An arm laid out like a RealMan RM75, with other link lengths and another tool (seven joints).
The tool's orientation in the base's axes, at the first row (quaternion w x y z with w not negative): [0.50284 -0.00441 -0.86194 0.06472]
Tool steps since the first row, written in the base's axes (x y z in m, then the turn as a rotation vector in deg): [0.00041 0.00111 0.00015 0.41 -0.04 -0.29]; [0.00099 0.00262 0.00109 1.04 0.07 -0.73]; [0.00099 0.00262 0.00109 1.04 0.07 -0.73]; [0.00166 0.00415 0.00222 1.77 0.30 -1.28]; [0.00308 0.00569 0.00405 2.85 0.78 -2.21]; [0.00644 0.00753 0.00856 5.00 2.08 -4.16]
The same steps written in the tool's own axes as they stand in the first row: [0.00001 0.00106 -0.00055 -0.46 -0.03 -0.21]; [0.00065 0.00241 -0.00167 -1.14 0.09 -0.55]; [0.00065 0.00241 -0.00167 -1.14 0.09 -0.55]; [0.00140 0.00376 -0.00296 -1.96 0.34 -0.95]; [0.00240 0.00500 -0.00525 -3.27 0.87 -1.48]; [0.00478 0.00610 -0.01055 -5.92 2.26 -2.54]
